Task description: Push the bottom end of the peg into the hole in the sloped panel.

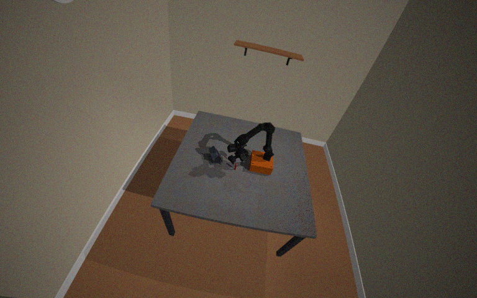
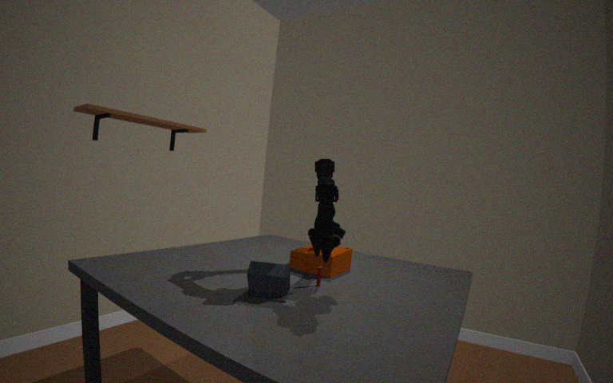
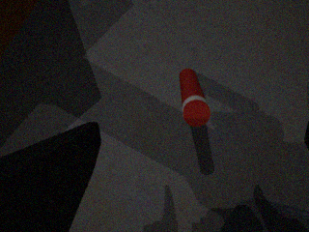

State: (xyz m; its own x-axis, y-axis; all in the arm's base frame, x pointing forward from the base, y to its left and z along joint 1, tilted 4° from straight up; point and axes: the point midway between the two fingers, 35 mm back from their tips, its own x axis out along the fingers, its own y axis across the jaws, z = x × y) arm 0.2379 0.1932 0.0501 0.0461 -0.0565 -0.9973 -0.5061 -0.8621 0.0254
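My gripper tip is now 50 mm above the red round peg. From my gripper tip the other things lie so: sloped panel: 210 mm ahead, 40 mm to the right, 60 mm below.
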